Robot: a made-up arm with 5 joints.
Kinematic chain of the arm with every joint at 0, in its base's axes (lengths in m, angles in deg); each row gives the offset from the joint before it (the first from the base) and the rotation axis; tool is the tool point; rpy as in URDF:
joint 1: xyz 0 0 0.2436 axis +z
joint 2: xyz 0 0 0 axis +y
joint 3: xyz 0.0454 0 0.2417 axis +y
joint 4: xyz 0.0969 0 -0.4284 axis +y
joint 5: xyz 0.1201 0 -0.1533 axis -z
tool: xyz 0 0 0 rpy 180 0 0
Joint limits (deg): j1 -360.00..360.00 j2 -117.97..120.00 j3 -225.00..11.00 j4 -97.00..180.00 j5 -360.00..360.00
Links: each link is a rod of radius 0.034 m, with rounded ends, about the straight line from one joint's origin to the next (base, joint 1, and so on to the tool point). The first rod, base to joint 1, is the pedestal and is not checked.
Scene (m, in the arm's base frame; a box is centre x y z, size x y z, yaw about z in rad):
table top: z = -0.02
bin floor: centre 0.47 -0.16 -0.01 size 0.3 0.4 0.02 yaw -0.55
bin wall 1: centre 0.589 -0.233 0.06 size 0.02 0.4 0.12 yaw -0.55
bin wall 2: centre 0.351 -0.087 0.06 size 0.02 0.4 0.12 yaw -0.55
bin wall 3: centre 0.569 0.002 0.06 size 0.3 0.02 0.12 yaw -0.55
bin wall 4: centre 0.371 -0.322 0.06 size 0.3 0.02 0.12 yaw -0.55
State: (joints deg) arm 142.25 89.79 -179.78 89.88 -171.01
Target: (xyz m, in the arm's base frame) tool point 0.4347 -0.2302 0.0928
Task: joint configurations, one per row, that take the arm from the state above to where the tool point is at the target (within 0.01 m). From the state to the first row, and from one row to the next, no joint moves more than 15 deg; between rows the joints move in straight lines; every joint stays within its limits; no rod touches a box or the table.
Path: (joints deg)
1: 143.15 76.80 -183.89 75.39 -171.01
2: 144.04 63.80 -188.00 60.90 -171.01
3: 144.94 50.81 -192.11 46.40 -171.01
4: 145.83 37.81 -196.22 31.91 -171.01
5: 146.73 24.82 -200.33 17.42 -171.01
6: 147.62 11.82 -204.45 2.93 -171.01
7: 148.52 -1.17 -208.56 -11.56 -171.01
8: 149.41 -14.17 -212.67 -26.05 -171.01
9: 150.31 -27.16 -216.78 -40.55 -171.01
10: 151.20 -40.16 -220.89 -55.04 -171.01
11: 152.10 -53.15 -225.00 -69.53 -171.01

